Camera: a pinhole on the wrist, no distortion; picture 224 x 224 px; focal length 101.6 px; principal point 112.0 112.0 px. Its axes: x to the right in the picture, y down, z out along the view. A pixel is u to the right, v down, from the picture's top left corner.
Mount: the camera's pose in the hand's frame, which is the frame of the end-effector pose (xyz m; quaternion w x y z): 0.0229 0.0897 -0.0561 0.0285 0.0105 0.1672 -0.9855
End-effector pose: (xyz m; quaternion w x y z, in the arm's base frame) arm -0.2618 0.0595 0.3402 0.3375 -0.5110 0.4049 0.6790
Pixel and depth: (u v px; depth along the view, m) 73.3 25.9 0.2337
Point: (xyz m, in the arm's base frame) -0.5617 0.1811 0.3227
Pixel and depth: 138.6 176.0 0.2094
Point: -0.2028 0.1921 0.3582
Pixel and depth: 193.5 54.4 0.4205
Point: -0.4883 0.3406 0.7556
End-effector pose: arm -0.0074 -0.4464 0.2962 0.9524 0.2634 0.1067 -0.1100
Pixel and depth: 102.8 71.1 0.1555
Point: 0.0649 -0.4278 0.4285
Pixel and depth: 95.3 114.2 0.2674
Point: 0.0817 -0.5605 0.4427
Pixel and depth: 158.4 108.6 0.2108
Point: -0.0534 -0.4913 0.4457
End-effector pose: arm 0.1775 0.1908 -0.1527 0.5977 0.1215 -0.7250 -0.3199
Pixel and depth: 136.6 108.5 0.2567
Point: 0.0136 0.2819 -0.1953
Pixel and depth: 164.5 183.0 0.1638
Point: 0.1211 0.1822 -0.2488
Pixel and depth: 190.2 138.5 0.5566
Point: -0.1577 0.3516 -0.6575
